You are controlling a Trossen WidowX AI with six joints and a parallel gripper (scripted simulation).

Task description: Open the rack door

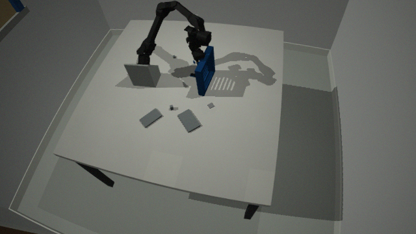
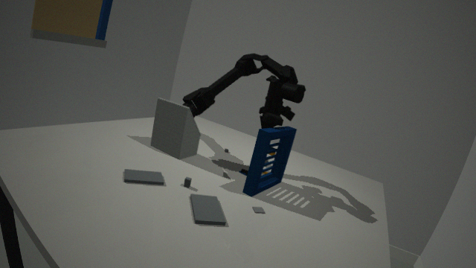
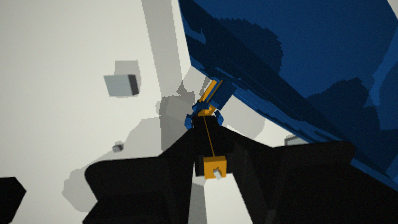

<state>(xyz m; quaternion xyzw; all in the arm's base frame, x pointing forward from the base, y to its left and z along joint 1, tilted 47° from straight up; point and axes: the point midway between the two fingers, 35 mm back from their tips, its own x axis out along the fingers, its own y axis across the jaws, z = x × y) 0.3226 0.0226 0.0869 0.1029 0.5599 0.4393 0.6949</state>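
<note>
Right now my gripper tip is 30 mm above the orange handle. The rest, counted from my gripper tip: tile (220 mm to the right, 150 mm below, 120 mm ahead).
</note>
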